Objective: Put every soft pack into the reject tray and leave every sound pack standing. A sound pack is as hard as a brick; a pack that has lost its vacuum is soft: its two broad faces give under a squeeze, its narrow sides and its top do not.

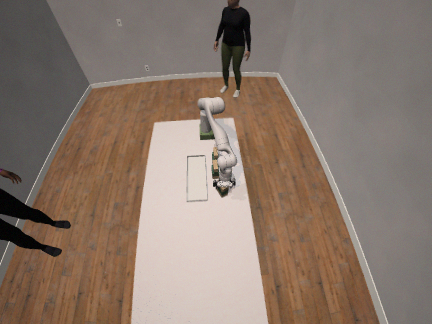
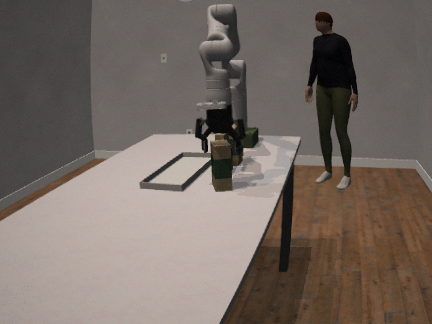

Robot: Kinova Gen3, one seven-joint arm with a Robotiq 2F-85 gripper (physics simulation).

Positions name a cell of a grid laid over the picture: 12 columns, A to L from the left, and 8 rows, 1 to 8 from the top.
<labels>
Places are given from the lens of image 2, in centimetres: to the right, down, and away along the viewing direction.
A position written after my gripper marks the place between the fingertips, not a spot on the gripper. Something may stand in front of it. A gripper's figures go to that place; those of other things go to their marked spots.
my gripper (image 2: G4): 1, -3, 123
reject tray (image 2: E5): -13, 4, 143
</labels>
